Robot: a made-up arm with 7 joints. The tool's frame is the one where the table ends. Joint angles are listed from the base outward.
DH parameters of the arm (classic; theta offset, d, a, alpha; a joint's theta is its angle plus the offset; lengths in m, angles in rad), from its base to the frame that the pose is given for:
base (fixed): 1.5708 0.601 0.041 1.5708
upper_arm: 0 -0.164 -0.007 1.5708
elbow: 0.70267 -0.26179 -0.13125 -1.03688
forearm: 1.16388 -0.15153 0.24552 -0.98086
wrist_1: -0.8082 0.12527 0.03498 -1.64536
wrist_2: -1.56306 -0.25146 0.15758 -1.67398
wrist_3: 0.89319 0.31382 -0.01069 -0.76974
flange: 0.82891 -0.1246 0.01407 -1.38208
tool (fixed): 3.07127 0.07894 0 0
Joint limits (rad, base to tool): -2.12..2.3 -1.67..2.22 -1.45..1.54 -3.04..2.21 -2.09..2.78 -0.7..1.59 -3..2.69
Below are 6 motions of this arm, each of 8 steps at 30 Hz.
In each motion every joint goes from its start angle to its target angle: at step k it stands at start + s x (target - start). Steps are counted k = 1, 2, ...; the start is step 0. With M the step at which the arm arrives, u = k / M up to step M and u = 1 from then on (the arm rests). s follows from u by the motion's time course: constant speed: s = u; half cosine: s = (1 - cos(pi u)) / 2; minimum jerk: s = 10 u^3 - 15 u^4 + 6 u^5.
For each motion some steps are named. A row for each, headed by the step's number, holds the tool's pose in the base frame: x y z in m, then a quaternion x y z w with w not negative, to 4 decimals.
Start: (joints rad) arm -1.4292 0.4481 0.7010 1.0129 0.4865 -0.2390 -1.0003
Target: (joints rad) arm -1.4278 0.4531 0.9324 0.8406 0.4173 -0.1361 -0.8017
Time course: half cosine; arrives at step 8
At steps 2, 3, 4, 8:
2: -0.3586 0.5971 1.1964 0.3376 0.6359 -0.1917 0.6670
3: -0.3712 0.5790 1.1975 0.3465 0.6551 -0.1636 0.6512
4: -0.3856 0.5576 1.1979 0.3552 0.6770 -0.1299 0.6314
8: -0.4202 0.5015 1.1937 0.3683 0.7301 -0.0399 0.5742

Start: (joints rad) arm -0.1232 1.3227 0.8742 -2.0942 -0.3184 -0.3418 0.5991
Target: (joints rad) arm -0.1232 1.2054 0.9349 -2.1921 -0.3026 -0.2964 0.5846
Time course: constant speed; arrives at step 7
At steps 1, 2, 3, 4, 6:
1: -0.4876 0.3545 0.7306 -0.1560 0.5707 -0.4184 0.6892
2: -0.4923 0.3525 0.7305 -0.1560 0.5683 -0.4105 0.6959
3: -0.4970 0.3503 0.7303 -0.1559 0.5659 -0.4026 0.7024
4: -0.5017 0.3481 0.7301 -0.1559 0.5636 -0.3945 0.7088
6: -0.5111 0.3434 0.7298 -0.1557 0.5591 -0.3780 0.7213

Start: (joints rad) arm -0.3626 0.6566 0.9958 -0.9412 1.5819 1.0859 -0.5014
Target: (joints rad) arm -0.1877 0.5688 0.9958 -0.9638 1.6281 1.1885 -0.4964
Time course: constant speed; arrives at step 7
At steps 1, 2, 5, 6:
1: -0.1636 0.1559 0.8763 0.1982 -0.5001 -0.2080 0.8169
2: -0.1642 0.1515 0.8789 0.2171 -0.4882 -0.2077 0.8194
5: -0.1666 0.1377 0.8863 0.2735 -0.4520 -0.2050 0.8239
6: -0.1675 0.1330 0.8887 0.2922 -0.4399 -0.2034 0.8245

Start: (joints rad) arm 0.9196 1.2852 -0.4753 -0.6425 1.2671 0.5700 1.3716
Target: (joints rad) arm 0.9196 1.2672 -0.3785 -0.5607 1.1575 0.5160 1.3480
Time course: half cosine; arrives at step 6
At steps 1, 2, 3, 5, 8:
1: -0.0990 -0.0818 0.5766 0.3743 0.6892 0.1582 0.5999
2: -0.0977 -0.0941 0.5698 0.3690 0.6868 0.1392 0.6105
3: -0.0964 -0.1113 0.5611 0.3616 0.6832 0.1129 0.6243
5: -0.0953 -0.1419 0.5478 0.3484 0.6760 0.0669 0.6459
8: -0.0952 -0.1468 0.5459 0.3463 0.6748 0.0597 0.6490

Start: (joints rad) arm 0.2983 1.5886 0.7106 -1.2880 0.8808 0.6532 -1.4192
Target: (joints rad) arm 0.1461 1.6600 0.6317 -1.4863 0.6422 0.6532 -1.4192
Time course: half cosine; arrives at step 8
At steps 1, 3, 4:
1: -0.1955 0.1496 0.7361 -0.2937 -0.3757 -0.7858 0.3939
3: -0.2047 0.1849 0.7332 -0.3041 -0.3473 -0.7887 0.4061
4: -0.2114 0.2100 0.7312 -0.3115 -0.3269 -0.7901 0.4145

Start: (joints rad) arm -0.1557 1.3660 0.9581 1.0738 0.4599 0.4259 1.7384
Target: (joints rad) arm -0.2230 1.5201 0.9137 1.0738 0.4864 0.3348 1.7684
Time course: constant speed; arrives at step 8
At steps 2, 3, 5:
2: -0.8408 0.2190 1.2572 0.0445 -0.4594 -0.8462 0.2662
3: -0.8359 0.2358 1.2575 0.0378 -0.4600 -0.8494 0.2561
5: -0.8257 0.2690 1.2573 0.0248 -0.4609 -0.8553 0.2355

